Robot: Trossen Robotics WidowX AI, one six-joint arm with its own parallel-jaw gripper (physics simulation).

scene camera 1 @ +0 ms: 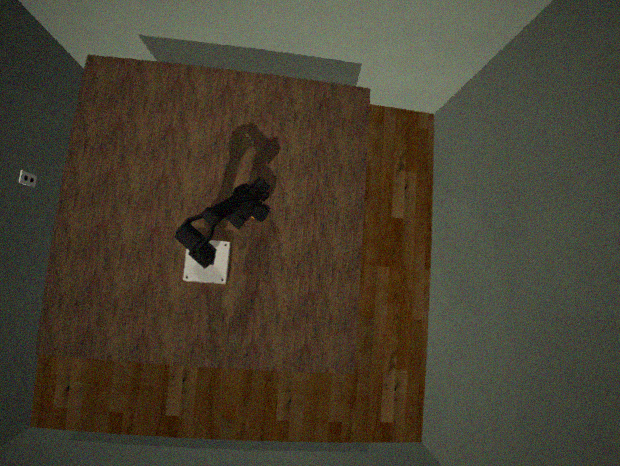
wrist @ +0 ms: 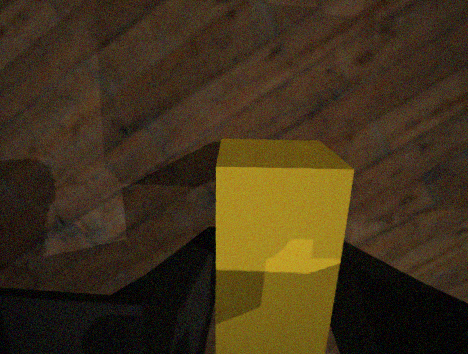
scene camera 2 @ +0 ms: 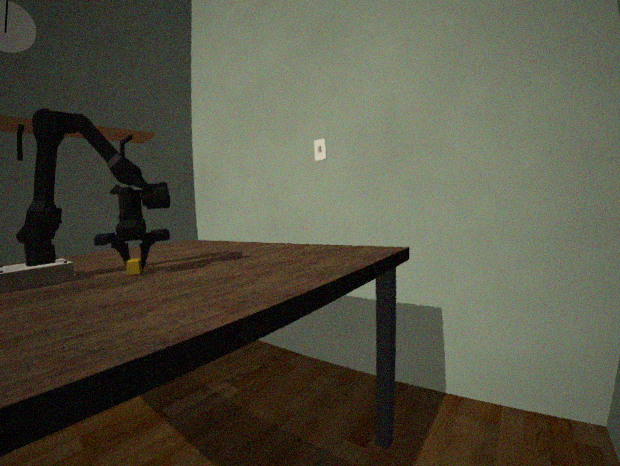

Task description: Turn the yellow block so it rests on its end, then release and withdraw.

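The yellow block (scene camera 2: 133, 266) (wrist: 280, 215) is between the two dark fingers of my gripper (scene camera 2: 134, 260) (wrist: 266, 241), which is shut on it. In the wrist view its long face runs down past the lower edge, with one end face toward the top. In scene camera 2 a small squarish face shows at the fingertips, close to the table top (scene camera 2: 215, 295); I cannot tell whether it touches. The gripper points down. In scene camera 1 the arm hides most of the block and the fingertips. The block's far end is hidden in the wrist view.
The arm's pale base plate (scene camera 1: 219, 270) (scene camera 2: 40, 277) stands on the wooden table (scene camera 1: 300, 300), close to the gripper. The table's dark front edge (scene camera 2: 260, 320) runs toward the right corner. A wall shelf (scene camera 2: 145, 137) is behind the arm. Arm shadows lie on the table.
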